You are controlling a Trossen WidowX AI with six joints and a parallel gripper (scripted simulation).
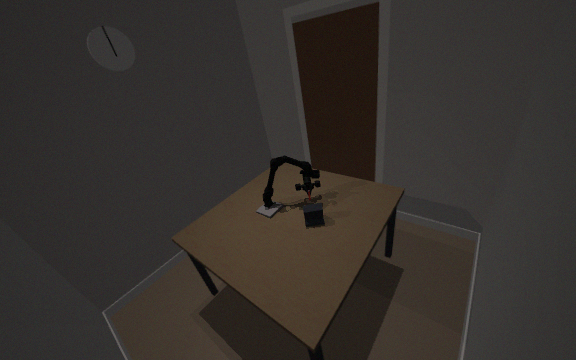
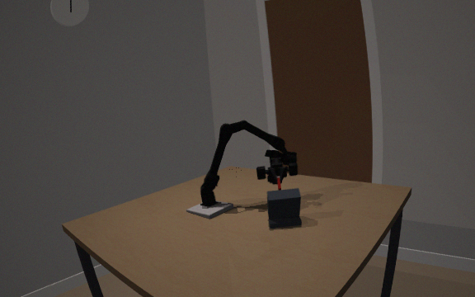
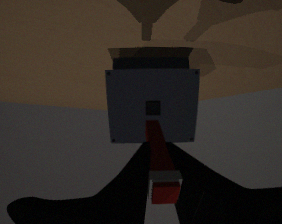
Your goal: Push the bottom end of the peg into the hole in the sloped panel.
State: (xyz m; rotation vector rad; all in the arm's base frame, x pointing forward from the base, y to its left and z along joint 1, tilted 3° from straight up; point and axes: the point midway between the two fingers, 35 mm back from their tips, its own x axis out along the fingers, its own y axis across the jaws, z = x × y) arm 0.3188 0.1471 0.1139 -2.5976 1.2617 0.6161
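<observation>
Now: gripper tip 8 cm short of the dark sloped panel block, 9 cm to the left of it and 5 cm above it. Round my gripper tip: red peg 1 cm behind, 1 cm to the left, 1 cm above.
</observation>
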